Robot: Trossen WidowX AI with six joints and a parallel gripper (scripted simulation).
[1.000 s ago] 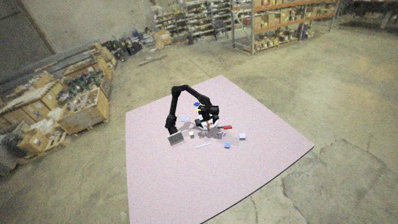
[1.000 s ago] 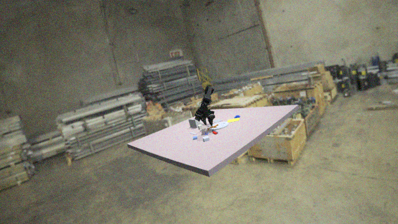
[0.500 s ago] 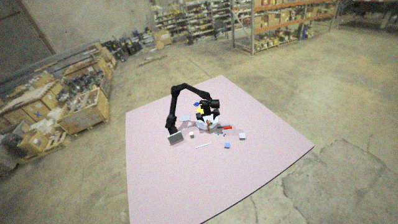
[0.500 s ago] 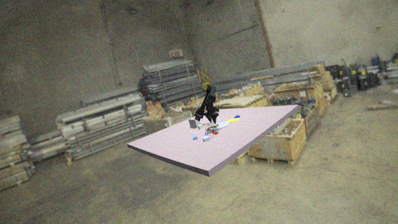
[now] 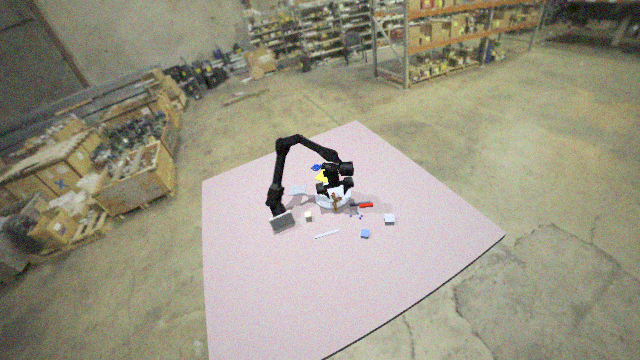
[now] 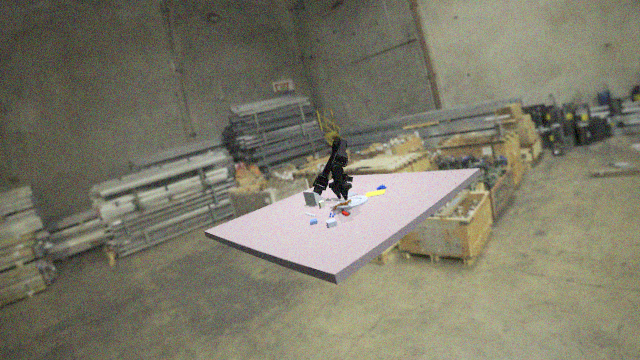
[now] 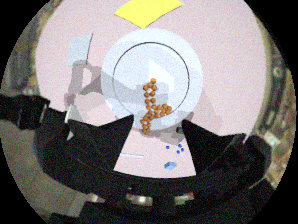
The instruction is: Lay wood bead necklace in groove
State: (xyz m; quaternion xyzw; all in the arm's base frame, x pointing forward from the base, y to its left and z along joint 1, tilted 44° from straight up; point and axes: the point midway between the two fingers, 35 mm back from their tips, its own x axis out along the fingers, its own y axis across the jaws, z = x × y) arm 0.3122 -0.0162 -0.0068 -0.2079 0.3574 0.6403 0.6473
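The red-handled tool lies 110 mm ahead of my gripper tip, 80 mm to the right of it and 40 mm below it. Round my gripper tip: white stick (170 mm to the right, 120 mm behind, 40 mm below); cream cube (170 mm behind, 40 mm to the right, 30 mm below); yellow sheet (240 mm to the left, 40 mm below, 20 mm ahead).
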